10 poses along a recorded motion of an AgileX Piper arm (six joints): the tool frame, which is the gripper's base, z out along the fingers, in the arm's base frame.
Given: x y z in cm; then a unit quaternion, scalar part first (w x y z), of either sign.
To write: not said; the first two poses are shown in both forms.
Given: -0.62 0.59 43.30 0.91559 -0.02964 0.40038 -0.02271
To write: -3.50 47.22 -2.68 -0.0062 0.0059 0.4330
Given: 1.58 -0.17 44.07 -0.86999 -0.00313 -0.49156 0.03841
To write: 0.38 58.90 -4.60 0.0158 -0.0017 0.4407
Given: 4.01 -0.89 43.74 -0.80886 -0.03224 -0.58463 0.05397
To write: 3.95 71.62 -6.61 0.0401 -0.0089 0.4374
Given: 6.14 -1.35 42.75 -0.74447 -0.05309 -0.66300 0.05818
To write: 6.66 83.19 -7.30 0.0614 -0.0135 0.4275
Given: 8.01 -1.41 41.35 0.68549 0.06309 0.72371 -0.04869
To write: 8.10 92.89 -6.25 0.0801 -0.0141 0.4135
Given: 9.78 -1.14 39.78 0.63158 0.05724 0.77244 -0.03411
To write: 7.51 101.29 -4.47 0.0978 -0.0114 0.3978
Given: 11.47 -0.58 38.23 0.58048 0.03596 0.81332 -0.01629
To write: 4.82 108.90 -2.18 0.1147 -0.0058 0.3823
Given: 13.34 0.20 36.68 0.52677 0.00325 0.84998 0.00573
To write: 0.45 116.42 0.78 0.1334 0.0020 0.3668
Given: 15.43 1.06 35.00 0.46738 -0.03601 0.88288 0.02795
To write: -5.06 124.11 3.93 0.1543 0.0106 0.3500
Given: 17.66 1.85 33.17 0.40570 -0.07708 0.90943 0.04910
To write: -11.14 131.47 7.10 0.1766 0.0185 0.3317
